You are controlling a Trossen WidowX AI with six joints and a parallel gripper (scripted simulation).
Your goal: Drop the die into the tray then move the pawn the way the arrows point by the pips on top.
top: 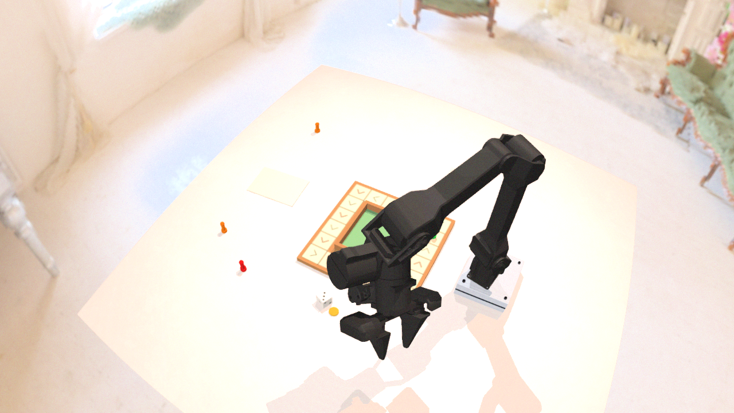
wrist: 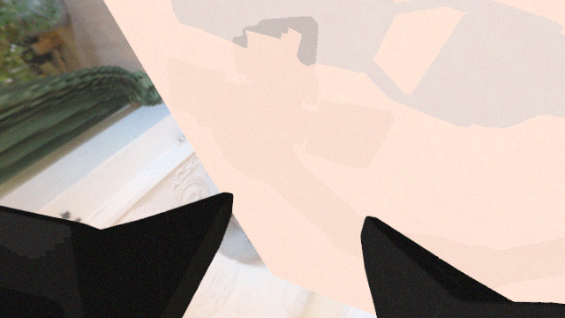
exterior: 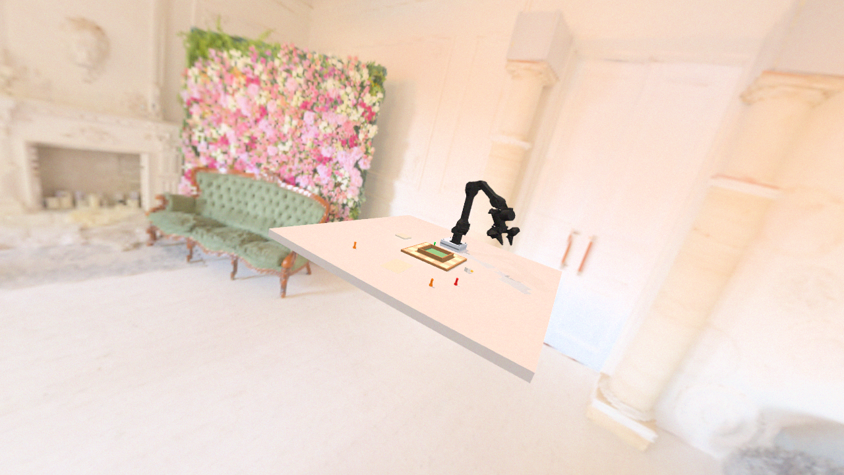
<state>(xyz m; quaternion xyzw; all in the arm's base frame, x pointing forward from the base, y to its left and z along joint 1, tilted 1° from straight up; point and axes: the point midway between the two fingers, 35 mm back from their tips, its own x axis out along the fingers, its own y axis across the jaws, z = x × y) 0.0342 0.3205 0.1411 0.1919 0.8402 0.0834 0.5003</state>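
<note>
Right now the white die is 230 mm ahead of my gripper tip, 70 mm to the right of it and 150 mm below it. Round my gripper tip: green pawn (150 mm ahead, 370 mm to the right, 130 mm below); then yellow disc (200 mm ahead, 60 mm to the right, 160 mm below); then green dice tray (250 mm ahead, 280 mm to the right, 150 mm below).
</note>
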